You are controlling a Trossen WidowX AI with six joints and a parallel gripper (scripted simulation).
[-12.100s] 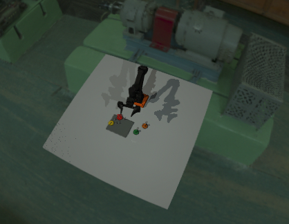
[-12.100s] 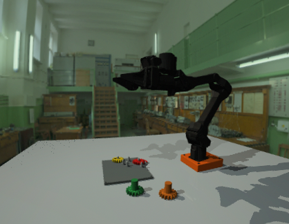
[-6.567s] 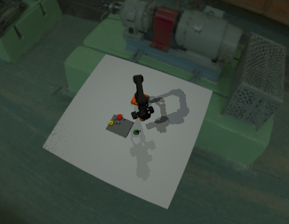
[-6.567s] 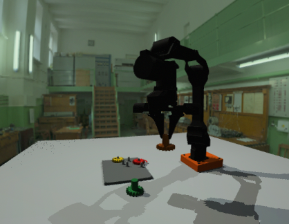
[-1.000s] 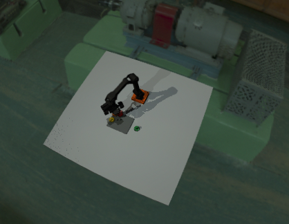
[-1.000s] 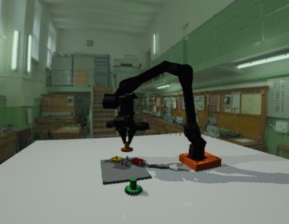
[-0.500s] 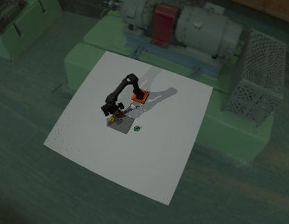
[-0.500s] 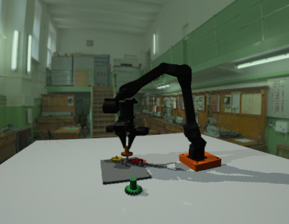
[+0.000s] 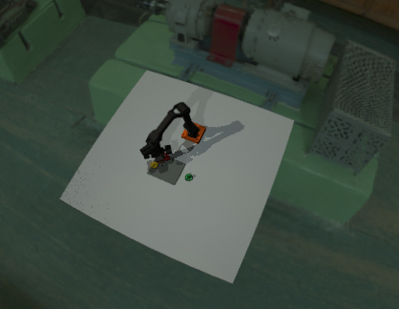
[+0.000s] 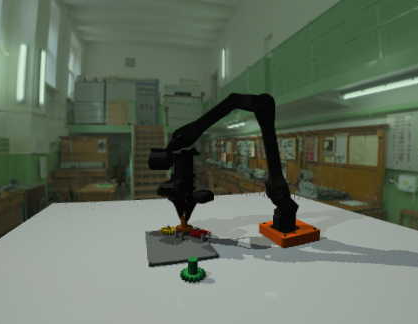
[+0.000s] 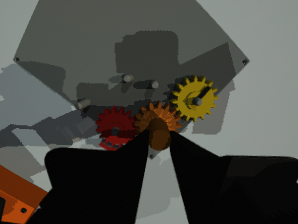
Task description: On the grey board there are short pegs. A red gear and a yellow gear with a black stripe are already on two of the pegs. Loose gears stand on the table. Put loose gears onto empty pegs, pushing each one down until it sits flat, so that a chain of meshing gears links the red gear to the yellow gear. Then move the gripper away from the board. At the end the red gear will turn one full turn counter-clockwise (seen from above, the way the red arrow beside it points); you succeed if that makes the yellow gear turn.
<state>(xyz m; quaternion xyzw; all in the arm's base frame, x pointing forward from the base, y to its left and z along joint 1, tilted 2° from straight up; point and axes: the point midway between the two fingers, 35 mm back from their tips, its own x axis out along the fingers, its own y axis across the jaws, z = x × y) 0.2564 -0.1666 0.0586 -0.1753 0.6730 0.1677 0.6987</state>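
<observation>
Now: the yellow gear 4 cm ahead of my gripper tip, 3 cm below it and 2 cm to the right of it. From my gripper tip the other things lie so: orange gear (1 cm below); green gear (23 cm to the left, 7 cm ahead, 3 cm below); red gear (4 cm to the left, 3 cm below, 3 cm behind).
</observation>
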